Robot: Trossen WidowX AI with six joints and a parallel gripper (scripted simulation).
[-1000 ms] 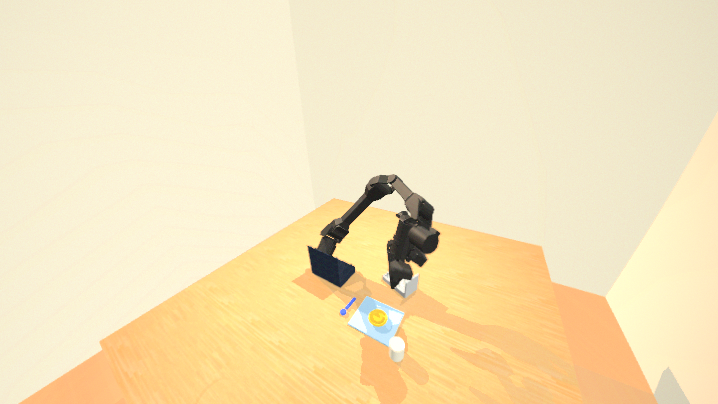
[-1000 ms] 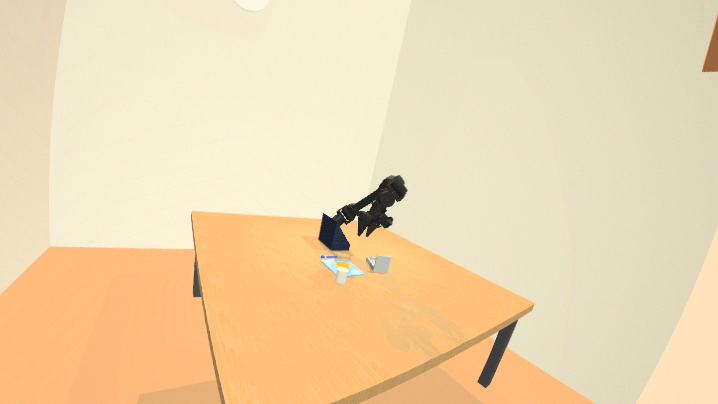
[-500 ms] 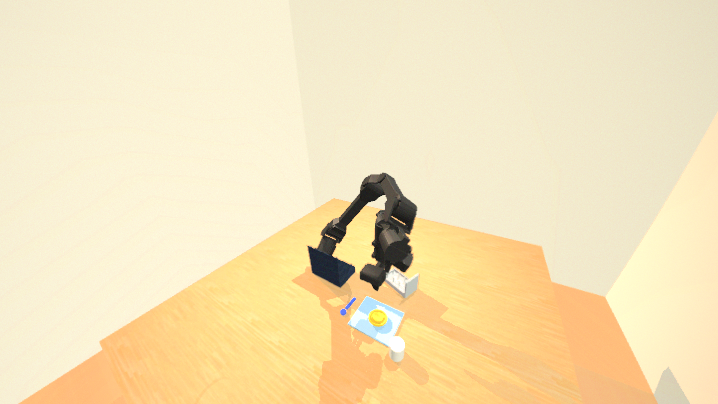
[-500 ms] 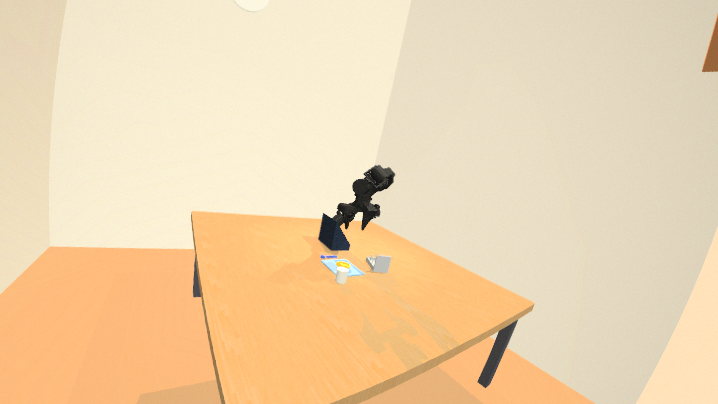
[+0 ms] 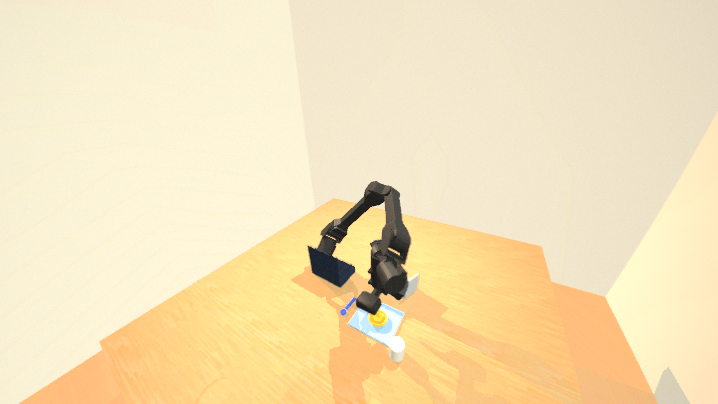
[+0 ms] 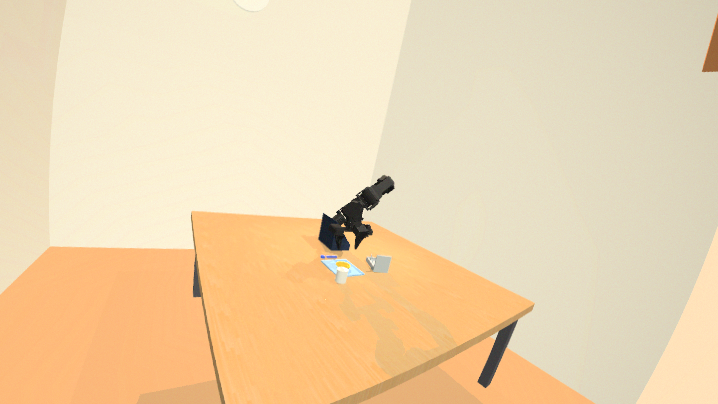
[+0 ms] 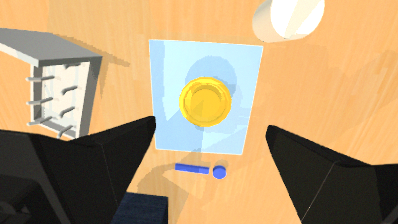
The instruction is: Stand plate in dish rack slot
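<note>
Right now the yellow plate is 1 cm behind my gripper tip and 8 cm below it. Also, from my gripper tip: light blue mat 1 cm behind, 1 cm to the left, 9 cm below; blue spoon 13 cm behind, 1 cm to the right, 9 cm below; white cup 9 cm ahead, 6 cm to the right, 7 cm below.
</note>
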